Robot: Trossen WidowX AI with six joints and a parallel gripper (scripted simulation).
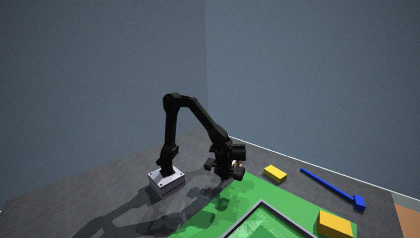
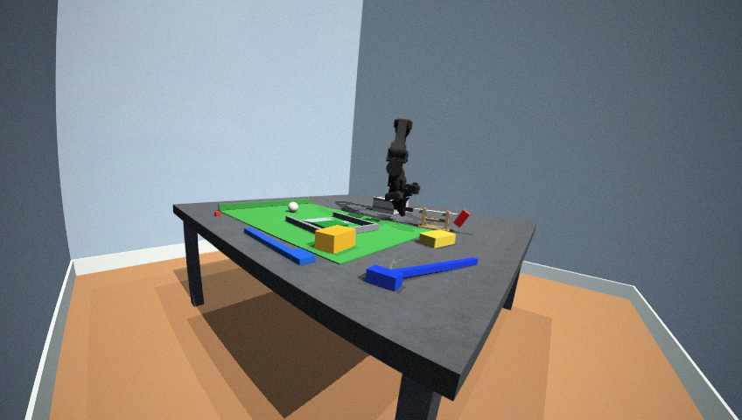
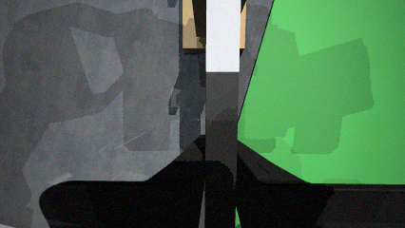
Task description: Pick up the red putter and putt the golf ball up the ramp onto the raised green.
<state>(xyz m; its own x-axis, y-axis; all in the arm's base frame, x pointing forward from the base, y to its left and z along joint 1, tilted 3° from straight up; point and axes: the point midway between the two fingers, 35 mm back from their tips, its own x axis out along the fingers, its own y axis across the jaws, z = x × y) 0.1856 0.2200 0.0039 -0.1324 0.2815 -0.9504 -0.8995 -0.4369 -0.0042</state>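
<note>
My gripper tip is now 120 mm to the right of the wooden rack and 60 mm past it. Also, from my gripper tip: white golf ball (350 mm to the right, 310 mm ahead, 10 mm below); blue putter (380 mm to the left, 330 mm ahead, 20 mm below).
</note>
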